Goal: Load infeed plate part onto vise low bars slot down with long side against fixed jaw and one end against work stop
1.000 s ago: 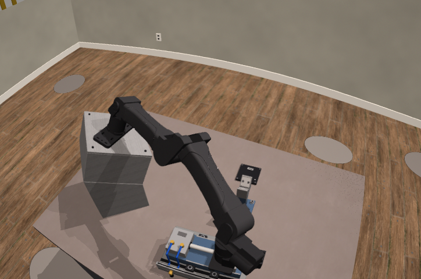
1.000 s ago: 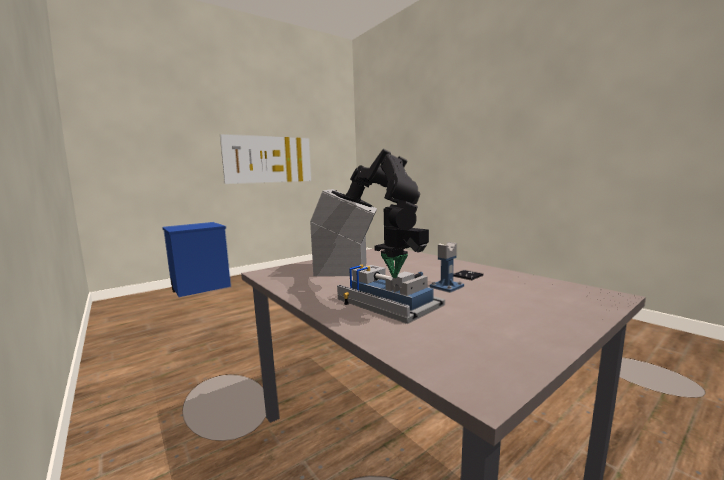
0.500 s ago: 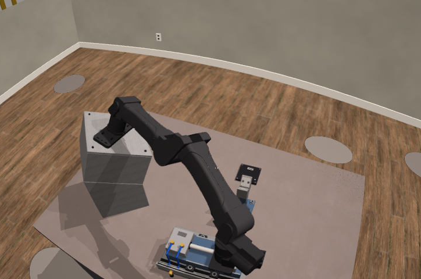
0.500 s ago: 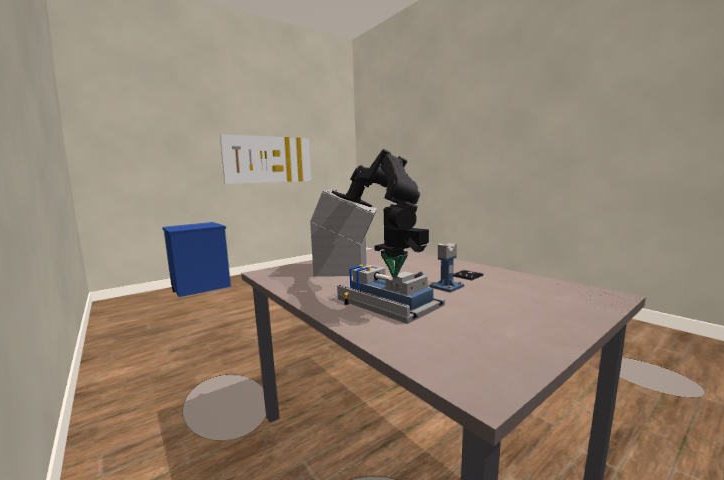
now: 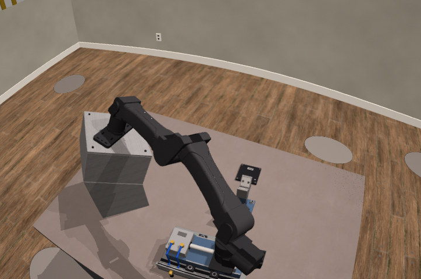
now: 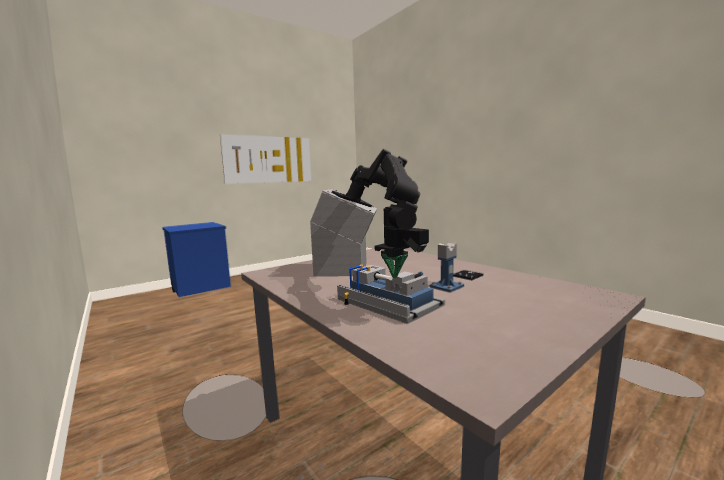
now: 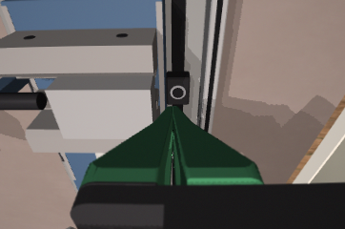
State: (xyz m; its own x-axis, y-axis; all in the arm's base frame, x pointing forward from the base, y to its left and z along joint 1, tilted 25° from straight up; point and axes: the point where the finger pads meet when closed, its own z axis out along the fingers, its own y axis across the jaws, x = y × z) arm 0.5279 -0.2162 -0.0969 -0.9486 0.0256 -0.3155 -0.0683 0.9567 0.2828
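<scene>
The part lies 4 cm to the left of my hand and 3 cm below it. Round my hand: work stop rod: 11 cm to the left, 3 cm below, 1 cm behind; air cylinder: 17 cm behind, 5 cm to the left, 4 cm below; piston rod: 9 cm behind, 5 cm to the left, 4 cm below.
</scene>
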